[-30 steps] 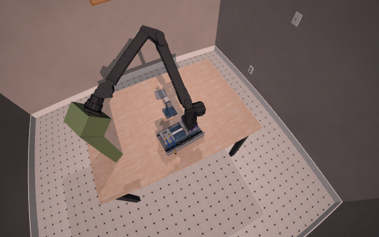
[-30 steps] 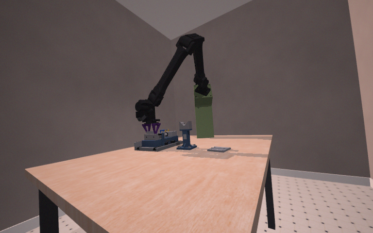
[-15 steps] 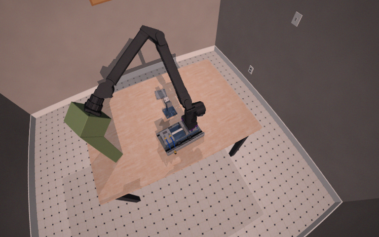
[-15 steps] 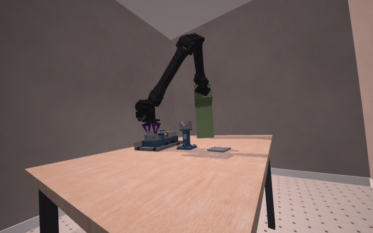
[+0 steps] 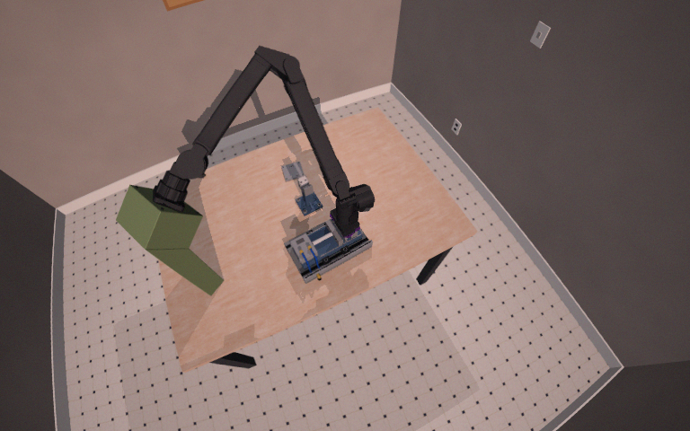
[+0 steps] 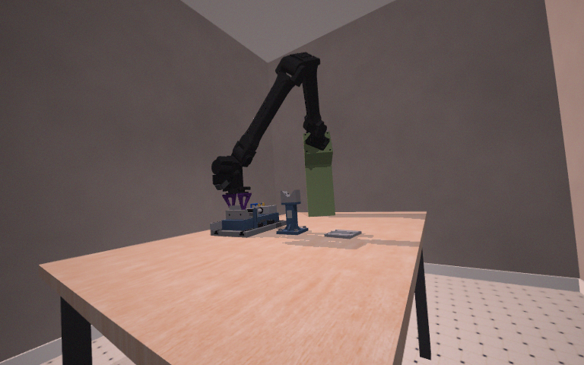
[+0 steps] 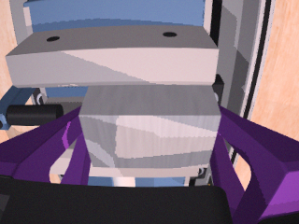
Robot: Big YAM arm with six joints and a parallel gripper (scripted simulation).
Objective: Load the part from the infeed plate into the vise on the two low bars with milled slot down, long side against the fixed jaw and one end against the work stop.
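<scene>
Now: the part 1 cm below my hand. The rest, counted from my hand: fixed jaw (3 cm to the left, 2 cm below, 2 cm ahead); work stop rod (6 cm to the left, 3 cm behind, 1 cm below); moving jaw (4 cm behind, 2 cm below).
</scene>
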